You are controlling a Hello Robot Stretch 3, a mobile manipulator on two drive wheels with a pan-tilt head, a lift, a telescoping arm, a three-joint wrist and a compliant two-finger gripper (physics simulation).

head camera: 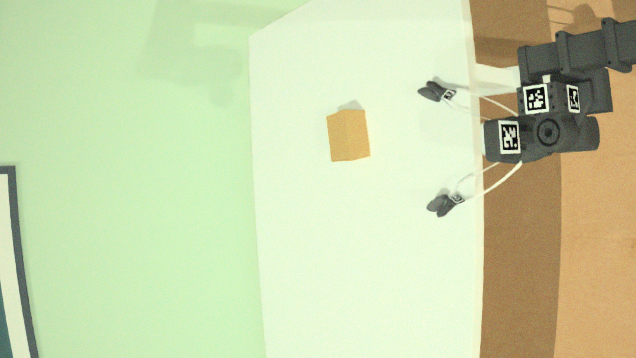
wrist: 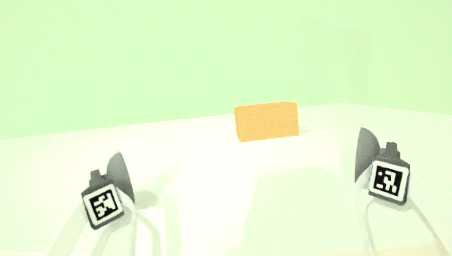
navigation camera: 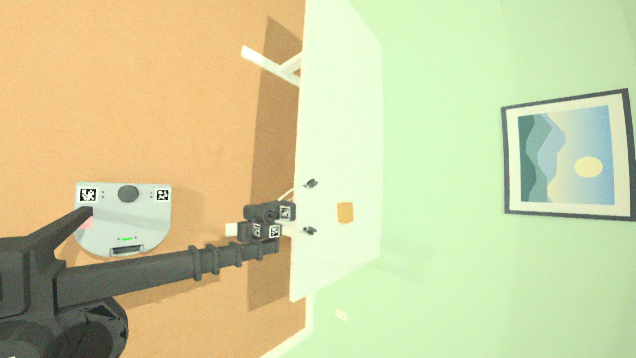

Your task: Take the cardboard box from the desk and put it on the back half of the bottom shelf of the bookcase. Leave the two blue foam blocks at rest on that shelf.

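Seen in the pictures: gripper, fingertip midpoint: (head camera: pixel 425 149) (navigation camera: pixel 316 206); robot's base, origin of the base link: (navigation camera: pixel 128 192).
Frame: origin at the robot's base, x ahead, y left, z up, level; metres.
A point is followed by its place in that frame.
Note:
The orange-brown cardboard box (head camera: pixel 348 135) @[x -0.050, y -0.724, z 0.768 m] (navigation camera: pixel 345 212) @[x -0.048, y -0.724, z 0.767 m] (wrist: pixel 267 122) stands on the white desk (head camera: pixel 370 260) @[x 0.192, y -0.736, z 0.721 m] (navigation camera: pixel 340 100) @[x 0.485, y -0.730, z 0.721 m] (wrist: pixel 200 200), toward its wall side. My gripper (head camera: pixel 435 148) @[x -0.014, y -0.557, z 0.741 m] (navigation camera: pixel 310 207) @[x -0.014, y -0.557, z 0.741 m] (wrist: pixel 239 161) @[x -0.014, y -0.557, z 0.741 m] is open wide and empty, with its fingertips over the desk near its front edge. The box is ahead of the fingertips and apart from them; in the wrist view it appears between the two fingers, a little right of the middle. The bookcase and the blue foam blocks do not show in these views.
A green wall (head camera: pixel 150 225) @[x 0.133, y -1.280, z 1.021 m] (navigation camera: pixel 440 150) @[x 0.299, y -1.280, z 1.070 m] rises behind the desk, with a framed picture (navigation camera: pixel 565 155) @[x 0.230, y -1.257, z 1.607 m] on it. My arm (navigation camera: pixel 140 272) @[x -0.093, y -0.020, z 0.832 m] reaches over the floor from my base (navigation camera: pixel 122 220) @[x -0.109, y 0.017, z 0.160 m]. A white desk leg (navigation camera: pixel 267 62) stands out onto the floor.

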